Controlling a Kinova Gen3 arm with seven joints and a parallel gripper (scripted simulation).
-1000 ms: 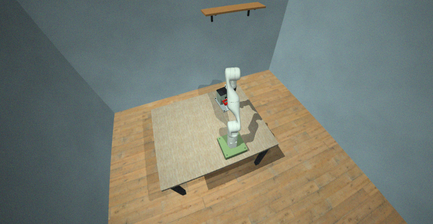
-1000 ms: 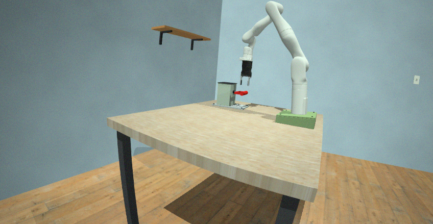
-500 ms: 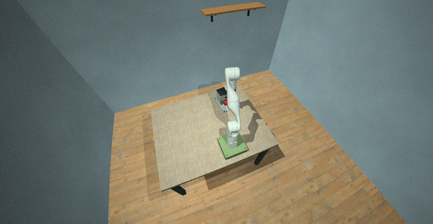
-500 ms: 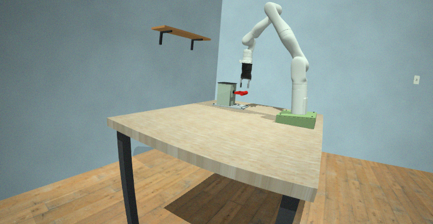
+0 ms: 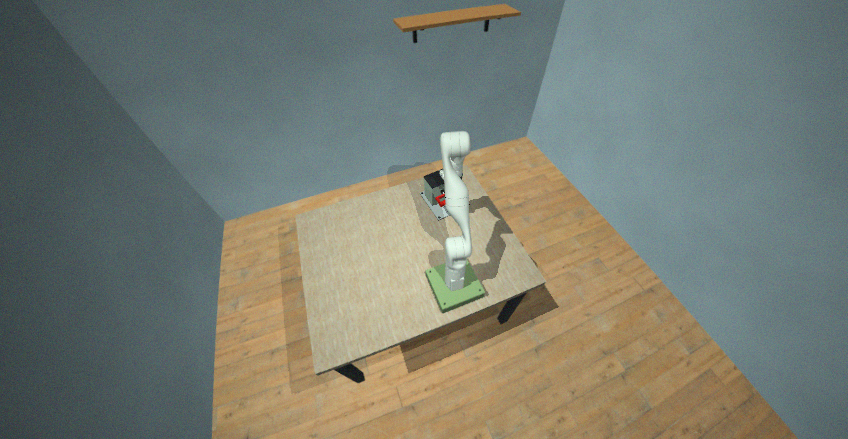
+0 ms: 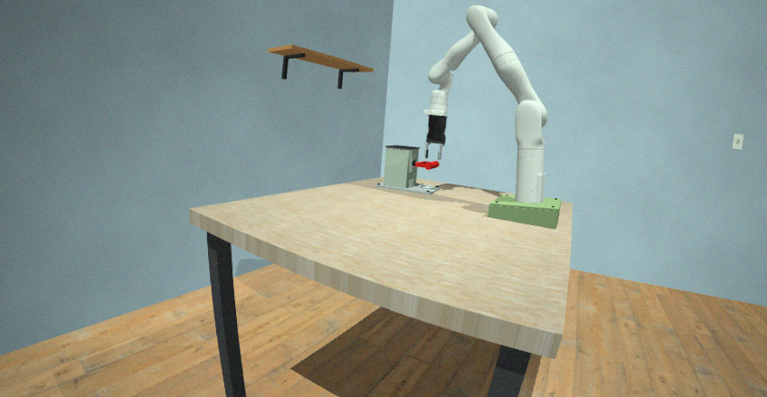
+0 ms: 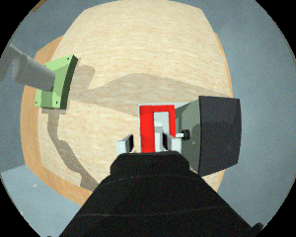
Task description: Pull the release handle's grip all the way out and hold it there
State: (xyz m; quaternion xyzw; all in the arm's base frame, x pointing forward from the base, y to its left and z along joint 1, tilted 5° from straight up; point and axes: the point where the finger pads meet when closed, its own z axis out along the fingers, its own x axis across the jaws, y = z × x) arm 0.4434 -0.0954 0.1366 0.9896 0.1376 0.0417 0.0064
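Right now my hand is 140 mm above the base plate, 90 mm short of it and 30 mm to the right of it.
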